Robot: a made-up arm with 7 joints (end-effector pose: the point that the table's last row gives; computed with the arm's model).
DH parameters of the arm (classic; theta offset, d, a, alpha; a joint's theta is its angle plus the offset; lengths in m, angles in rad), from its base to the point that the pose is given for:
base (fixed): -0.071 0 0 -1.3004
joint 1: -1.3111 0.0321 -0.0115 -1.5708
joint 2: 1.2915 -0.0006 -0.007 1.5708
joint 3: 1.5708 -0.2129 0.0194 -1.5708
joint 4: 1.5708 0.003 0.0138 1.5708
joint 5: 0 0.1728 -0.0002 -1.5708
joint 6: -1.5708 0 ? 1.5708
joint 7: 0 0.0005 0 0
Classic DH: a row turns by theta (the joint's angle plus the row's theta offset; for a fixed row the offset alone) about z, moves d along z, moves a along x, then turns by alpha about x.
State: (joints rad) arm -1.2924 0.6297 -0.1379 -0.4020 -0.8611 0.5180 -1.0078
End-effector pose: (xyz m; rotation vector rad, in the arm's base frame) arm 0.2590 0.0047 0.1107 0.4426 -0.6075 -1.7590
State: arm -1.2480 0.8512 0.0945 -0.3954 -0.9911 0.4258 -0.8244
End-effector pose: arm 0.2377 0.0772 0.1446 0.4120 -0.8034 -1.3861
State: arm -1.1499 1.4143 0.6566 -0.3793 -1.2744 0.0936 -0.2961
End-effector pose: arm 0.0793 0.1664 0.2277 0.4367 -1.4914 -0.6058
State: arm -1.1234 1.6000 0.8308 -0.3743 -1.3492 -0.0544 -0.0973
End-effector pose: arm 0.0125 0.1583 0.2425 0.4162 -1.7831 -0.4598
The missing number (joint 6, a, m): 0.0422
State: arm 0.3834 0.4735 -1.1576 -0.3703 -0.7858 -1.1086 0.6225
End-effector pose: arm -0.0218 -0.0389 -0.2180 -1.0820 0.2832 0.2832
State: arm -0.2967 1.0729 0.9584 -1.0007 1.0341 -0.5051 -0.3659
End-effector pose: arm 0.0961 0.1128 0.0772 2.6755 -1.0012 0.5360
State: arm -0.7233 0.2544 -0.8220 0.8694 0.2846 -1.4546 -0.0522
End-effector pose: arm 0.2377 -0.0323 -0.2741 0.3073 -0.8983 -1.3465
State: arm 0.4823 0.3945 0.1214 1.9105 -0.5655 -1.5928 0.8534
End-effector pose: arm -0.2638 0.1941 -0.2333 1.1005 0.5434 1.4276
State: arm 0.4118 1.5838 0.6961 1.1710 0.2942 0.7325 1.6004
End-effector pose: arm 0.0211 0.4531 0.0447 -2.0745 -0.1937 -1.6804
